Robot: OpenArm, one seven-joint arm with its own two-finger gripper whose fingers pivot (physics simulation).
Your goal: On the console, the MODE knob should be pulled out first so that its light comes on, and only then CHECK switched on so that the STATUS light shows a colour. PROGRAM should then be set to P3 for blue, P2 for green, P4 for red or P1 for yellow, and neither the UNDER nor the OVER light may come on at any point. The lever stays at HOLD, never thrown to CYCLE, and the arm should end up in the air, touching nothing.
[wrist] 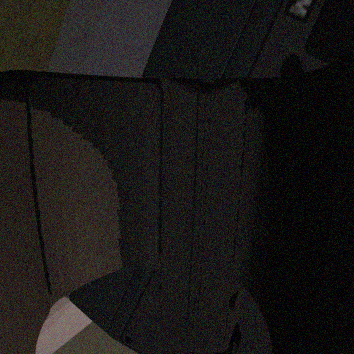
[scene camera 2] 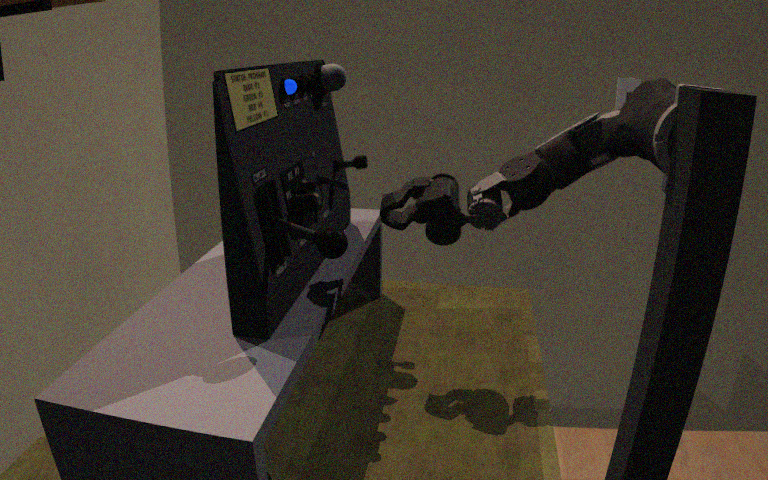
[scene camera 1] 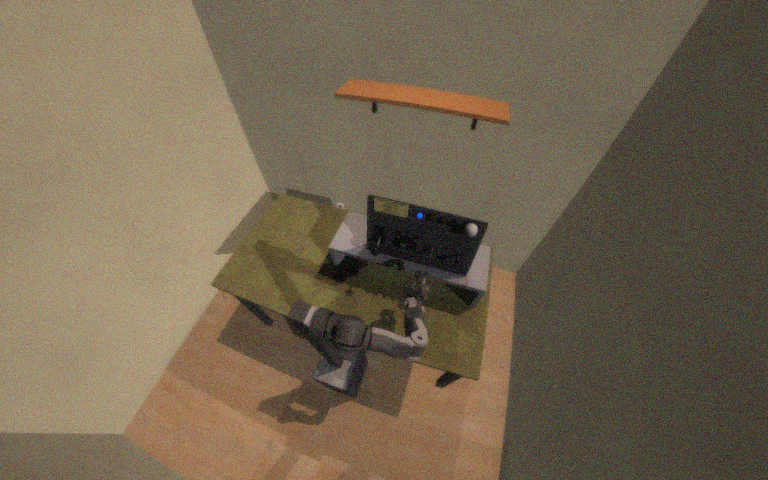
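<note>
The dark console stands upright. A small blue light is lit near its top; its label is unreadable. The STATUS globe looks pale grey-white, without colour. The MODE knob sticks out at the far side. The lever's ball hangs low, toward the bottom of its slot. The settings of CHECK and PROGRAM are too dark to tell. My gripper is shut and empty, in the air in front of the console, below the MODE knob's height. Its dark fingers fill much of the wrist view.
A yellow note is on the console's upper left. The console stands on a pale raised base on the green desk. An orange shelf is on the wall above.
</note>
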